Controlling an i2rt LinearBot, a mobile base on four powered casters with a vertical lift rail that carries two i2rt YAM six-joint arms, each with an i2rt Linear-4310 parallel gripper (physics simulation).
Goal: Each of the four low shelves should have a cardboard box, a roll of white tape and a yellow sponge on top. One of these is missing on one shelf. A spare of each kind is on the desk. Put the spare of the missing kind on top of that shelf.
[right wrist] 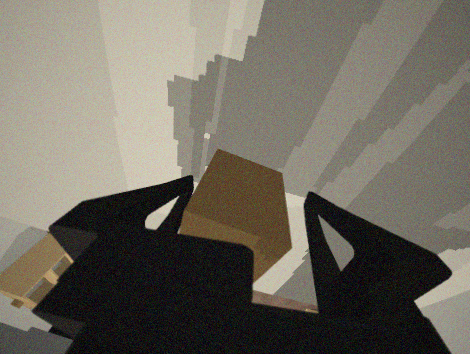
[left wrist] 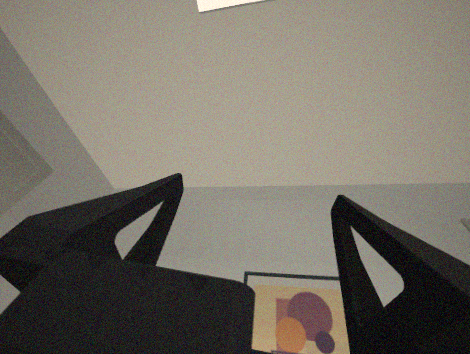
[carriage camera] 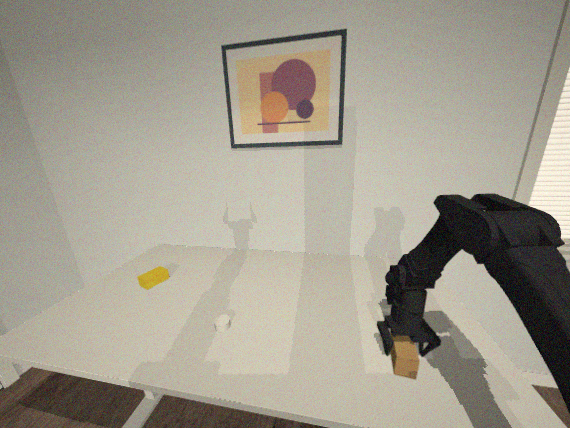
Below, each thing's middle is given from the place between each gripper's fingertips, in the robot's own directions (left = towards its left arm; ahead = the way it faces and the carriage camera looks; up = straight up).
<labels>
My left hand is 102 cm short of the framed picture (carriage camera: 289,91), 30 cm to the left of it and 19 cm below it.
Now: the framed picture 66 cm ahead of my right hand, 32 cm to the left of it and 78 cm above it.
</labels>
